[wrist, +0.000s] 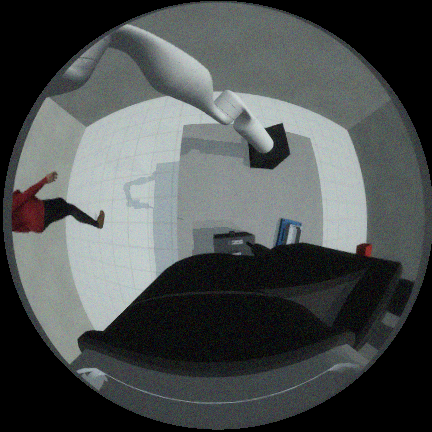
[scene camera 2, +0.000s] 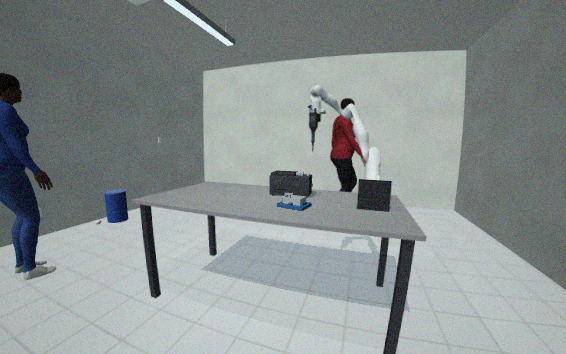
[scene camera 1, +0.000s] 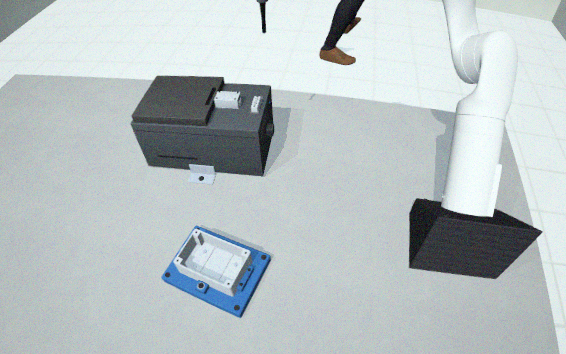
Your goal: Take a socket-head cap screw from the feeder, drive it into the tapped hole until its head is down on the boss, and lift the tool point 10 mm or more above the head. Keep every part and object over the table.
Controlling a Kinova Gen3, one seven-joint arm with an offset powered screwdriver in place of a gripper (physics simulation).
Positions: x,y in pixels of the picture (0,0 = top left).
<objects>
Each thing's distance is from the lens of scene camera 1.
screw feeder [scene camera 1: 236,155]: 0.78 m
blue plate [scene camera 1: 214,297]: 0.67 m
The marked spots on the screw feeder and the blue plate are 0.30 m apart.
</objects>
